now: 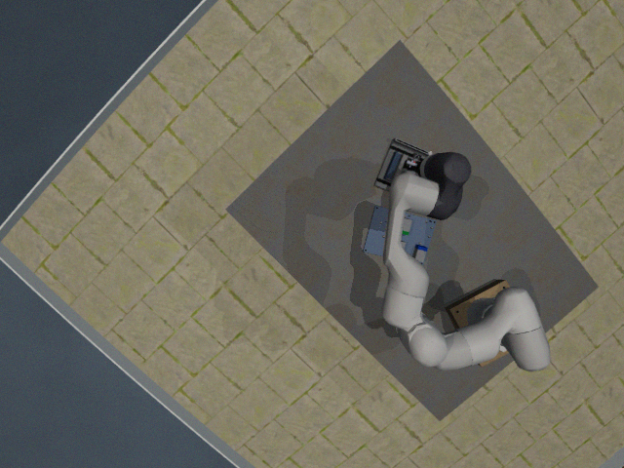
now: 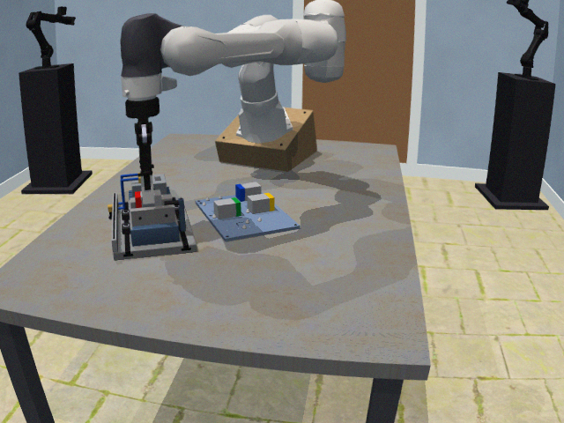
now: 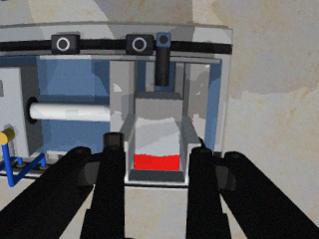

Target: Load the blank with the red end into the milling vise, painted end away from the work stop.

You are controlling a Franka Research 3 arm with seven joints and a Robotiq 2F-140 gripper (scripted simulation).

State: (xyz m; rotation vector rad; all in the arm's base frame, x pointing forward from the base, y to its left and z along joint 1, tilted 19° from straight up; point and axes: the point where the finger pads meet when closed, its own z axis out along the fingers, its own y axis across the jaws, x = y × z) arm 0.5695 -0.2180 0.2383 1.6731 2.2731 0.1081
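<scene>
The red-ended blank lies 40 mm below my hand. The rest, counted from my hand: green blank: 170 mm to the left, 140 mm behind, 110 mm below; then work stop rod: 50 mm to the left, 50 mm below, 10 mm behind; then hosed block: 160 mm behind, 60 mm below, 40 mm to the right.
</scene>
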